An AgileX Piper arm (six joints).
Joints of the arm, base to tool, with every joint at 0 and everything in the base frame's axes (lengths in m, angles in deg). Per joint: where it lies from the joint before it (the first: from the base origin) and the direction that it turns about. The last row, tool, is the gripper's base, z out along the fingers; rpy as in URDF.
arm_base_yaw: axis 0 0 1 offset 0 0 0.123
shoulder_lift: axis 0 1 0 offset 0 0 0
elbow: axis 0 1 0 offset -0.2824 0 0.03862
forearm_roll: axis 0.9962 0 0.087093 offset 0.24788 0 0.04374
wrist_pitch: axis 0 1 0 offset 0 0 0
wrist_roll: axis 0.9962 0 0.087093 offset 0.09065 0 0.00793
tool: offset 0 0 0 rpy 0 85.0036 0
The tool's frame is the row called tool.
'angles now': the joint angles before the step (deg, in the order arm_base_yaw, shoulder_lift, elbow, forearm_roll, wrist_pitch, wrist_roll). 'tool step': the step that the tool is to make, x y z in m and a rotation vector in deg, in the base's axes. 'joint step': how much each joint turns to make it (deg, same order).
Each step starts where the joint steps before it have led.
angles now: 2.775 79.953 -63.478 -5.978 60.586 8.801
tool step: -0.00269 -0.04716 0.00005 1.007 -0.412 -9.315
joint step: -10.603 0.001 0.000 1.559 -0.499 -1.641
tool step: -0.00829 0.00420 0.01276 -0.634 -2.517 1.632
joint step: 0.654 -2.794 -0.001 0.064 0.146 -1.066
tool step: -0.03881 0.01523 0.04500 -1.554 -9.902 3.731
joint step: 2.704 -10.910 0.000 0.002 0.824 -1.223
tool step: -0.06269 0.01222 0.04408 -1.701 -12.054 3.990
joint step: 2.736 -13.982 0.001 -0.002 1.741 -1.756
